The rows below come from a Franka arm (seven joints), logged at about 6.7 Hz.
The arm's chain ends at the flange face. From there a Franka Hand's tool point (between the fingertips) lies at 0.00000 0.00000 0.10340 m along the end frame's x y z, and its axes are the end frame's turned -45 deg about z.
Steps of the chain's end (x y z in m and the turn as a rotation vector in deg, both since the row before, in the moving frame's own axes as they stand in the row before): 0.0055, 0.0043, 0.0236, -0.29, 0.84, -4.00; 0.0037, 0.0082, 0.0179, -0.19, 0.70, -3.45; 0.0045, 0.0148, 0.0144, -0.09, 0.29, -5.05; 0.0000, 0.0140, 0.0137, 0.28, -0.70, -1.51; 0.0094, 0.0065, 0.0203, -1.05, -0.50, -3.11
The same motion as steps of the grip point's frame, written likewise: 0.0016, 0.0083, 0.0236, -0.80, 0.39, -4.00; -0.0025, 0.0095, 0.0179, -0.63, 0.36, -3.45; -0.0070, 0.0141, 0.0144, -0.27, 0.14, -5.05; -0.0105, 0.0087, 0.0137, 0.69, -0.30, -1.51; 0.0001, 0.0120, 0.0203, -0.39, -1.10, -3.11
